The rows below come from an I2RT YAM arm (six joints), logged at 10 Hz.
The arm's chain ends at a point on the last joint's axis. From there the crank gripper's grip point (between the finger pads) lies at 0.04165 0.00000 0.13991 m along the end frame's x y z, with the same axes.
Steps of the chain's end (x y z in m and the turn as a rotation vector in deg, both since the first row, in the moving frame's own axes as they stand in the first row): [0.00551 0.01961 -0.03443 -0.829 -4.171 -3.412]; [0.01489 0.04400 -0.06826 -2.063 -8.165 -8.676]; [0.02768 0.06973 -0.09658 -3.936 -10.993 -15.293]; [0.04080 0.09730 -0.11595 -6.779 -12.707 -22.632]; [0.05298 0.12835 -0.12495 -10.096 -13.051 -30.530]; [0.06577 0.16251 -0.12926 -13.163 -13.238 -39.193]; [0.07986 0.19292 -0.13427 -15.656 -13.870 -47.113]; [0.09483 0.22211 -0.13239 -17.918 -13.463 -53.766]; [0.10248 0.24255 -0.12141 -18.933 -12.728 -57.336]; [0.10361 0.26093 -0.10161 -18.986 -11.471 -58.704]
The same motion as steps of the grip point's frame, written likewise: [-0.00478 0.01948 -0.03177 -0.829 -4.171 -3.412]; [-0.00542 0.04435 -0.06376 -2.063 -8.165 -8.676]; [0.00038 0.07207 -0.09124 -3.936 -10.993 -15.293]; [0.00991 0.10395 -0.11043 -6.779 -12.707 -22.632]; [0.02261 0.13971 -0.11976 -10.096 -13.051 -30.530]; [0.03658 0.17741 -0.12449 -13.163 -13.238 -39.193]; [0.05077 0.21068 -0.12983 -15.656 -13.870 -47.113]; [0.06829 0.24156 -0.12841 -17.918 -13.463 -53.766]; [0.07820 0.26176 -0.11766 -18.933 -12.728 -57.336]; [0.08183 0.27814 -0.09793 -18.986 -11.471 -58.704]
